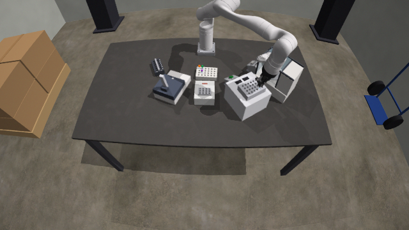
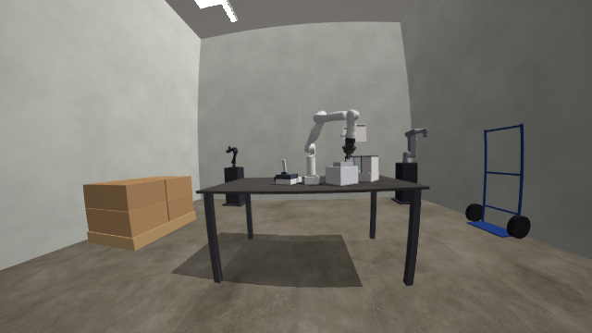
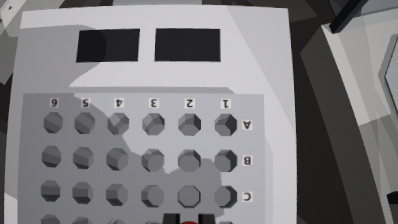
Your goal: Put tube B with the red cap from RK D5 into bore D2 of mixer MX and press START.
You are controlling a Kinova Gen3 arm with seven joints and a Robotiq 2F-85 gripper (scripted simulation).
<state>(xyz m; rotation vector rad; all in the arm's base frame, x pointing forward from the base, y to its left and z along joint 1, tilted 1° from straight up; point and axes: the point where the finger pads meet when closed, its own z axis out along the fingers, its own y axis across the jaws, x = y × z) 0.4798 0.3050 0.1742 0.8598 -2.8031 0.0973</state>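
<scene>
My hand is 10 mm past the grey bore block, 40 mm to the left of it and 60 mm above it. The rest, counted from my hand: dry block DB: 70 mm behind, 290 mm to the right, 180 mm below; then tube rack RK: 220 mm behind, 280 mm to the right, 190 mm below; then START key: 160 mm behind, 140 mm to the right, 140 mm below.
</scene>
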